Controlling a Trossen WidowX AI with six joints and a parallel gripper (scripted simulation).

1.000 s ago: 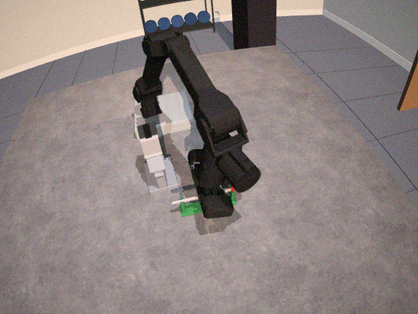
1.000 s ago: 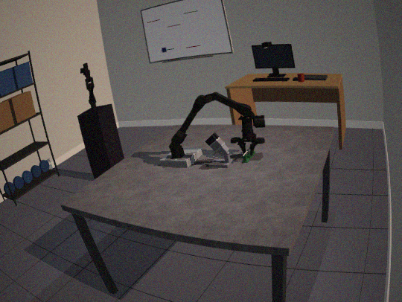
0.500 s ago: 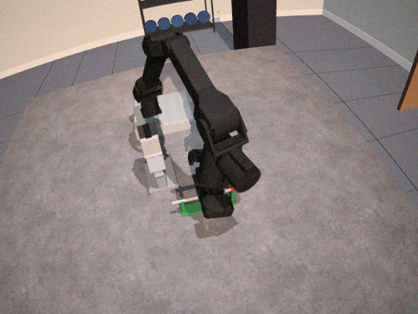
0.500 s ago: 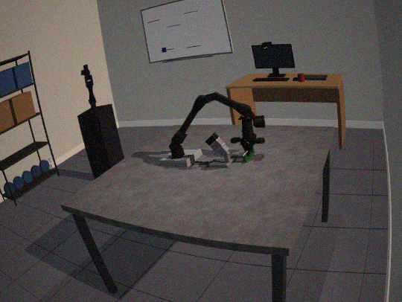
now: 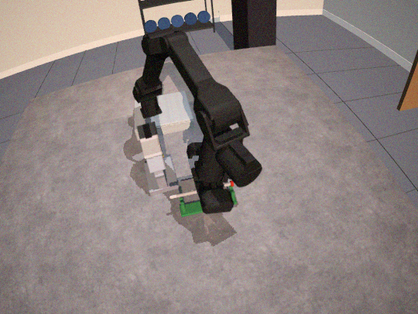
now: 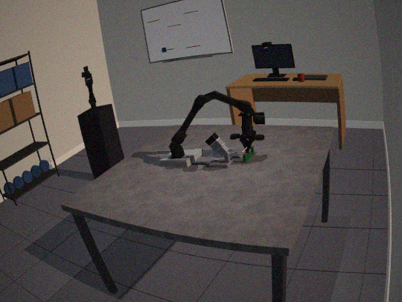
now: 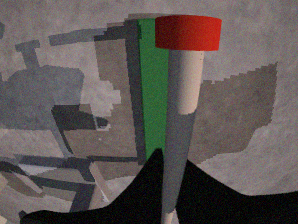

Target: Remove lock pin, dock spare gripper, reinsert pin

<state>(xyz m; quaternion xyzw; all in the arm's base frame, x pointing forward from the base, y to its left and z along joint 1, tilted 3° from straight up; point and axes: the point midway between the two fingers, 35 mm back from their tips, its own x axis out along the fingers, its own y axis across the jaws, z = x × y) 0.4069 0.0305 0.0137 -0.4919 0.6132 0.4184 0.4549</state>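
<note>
Right now the green cradle is 10 mm to the left of my gripper tip and 10 mm below it. Round my gripper tip: mount socket 130 mm behind, 70 mm to the right, 20 mm above; then spare gripper 140 mm behind, 80 mm above, 70 mm to the right.
</note>
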